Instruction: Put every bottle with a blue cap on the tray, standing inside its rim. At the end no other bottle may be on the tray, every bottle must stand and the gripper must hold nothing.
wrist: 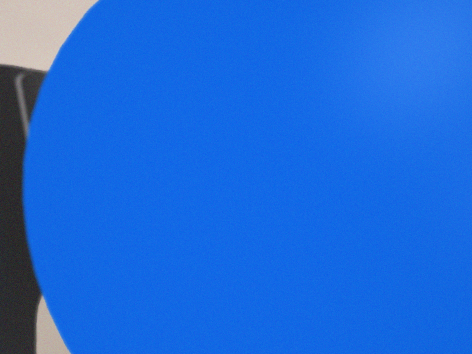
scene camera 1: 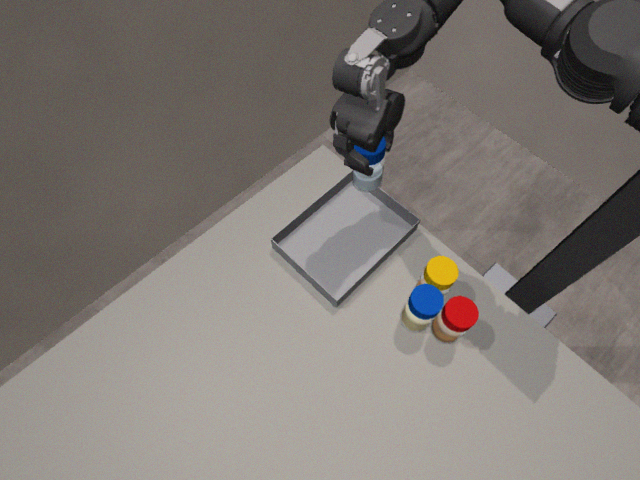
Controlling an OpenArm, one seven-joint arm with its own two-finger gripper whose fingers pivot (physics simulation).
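A bottle with a blue cap and a pale, clear body (scene camera 1: 367,178) is held upright in scene camera 1, in front of the tray's far corner. Its blue cap (wrist: 250,175) fills most of the wrist view. My gripper (scene camera 1: 375,156) is shut on this bottle; part of a dark finger shows at the left edge of the wrist view. The grey tray (scene camera 1: 305,279) has a low rim, and no bottle stands on its floor. A second blue-capped bottle (scene camera 1: 425,302), with a cream body, stands on the table right of the tray. The held bottle's exact height is hard to tell.
A yellow-capped bottle (scene camera 1: 440,272) and a red-capped bottle (scene camera 1: 459,313) stand close beside the second blue-capped bottle. The table (scene camera 1: 217,361) ends just behind the tray and these bottles. A dark post (scene camera 1: 584,248) rises beyond the table edge at the right.
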